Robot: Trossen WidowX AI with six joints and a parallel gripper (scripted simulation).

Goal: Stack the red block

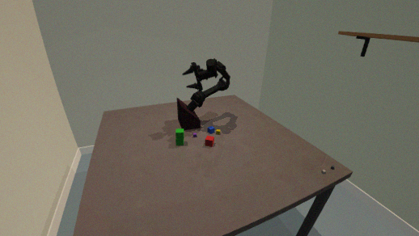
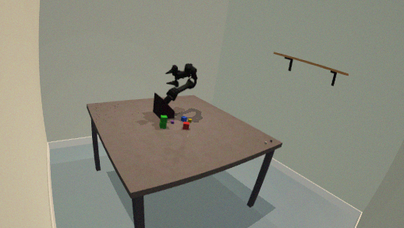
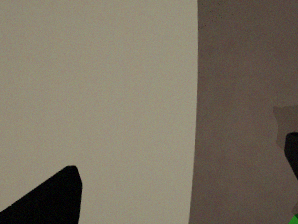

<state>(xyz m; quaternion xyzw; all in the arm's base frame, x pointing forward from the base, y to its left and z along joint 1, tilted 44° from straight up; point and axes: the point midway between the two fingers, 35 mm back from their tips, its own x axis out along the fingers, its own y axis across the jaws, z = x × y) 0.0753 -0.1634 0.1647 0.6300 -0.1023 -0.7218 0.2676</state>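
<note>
The red block lies 250 mm ahead of my gripper tip, 110 mm to the left of it and 310 mm below it. Round my gripper tip: tiny purple block (150 mm ahead, 40 mm to the left, 330 mm below); then small yellow block (140 mm ahead, 200 mm to the left, 320 mm below); then blue block (110 mm ahead, 160 mm to the left, 320 mm below).
</note>
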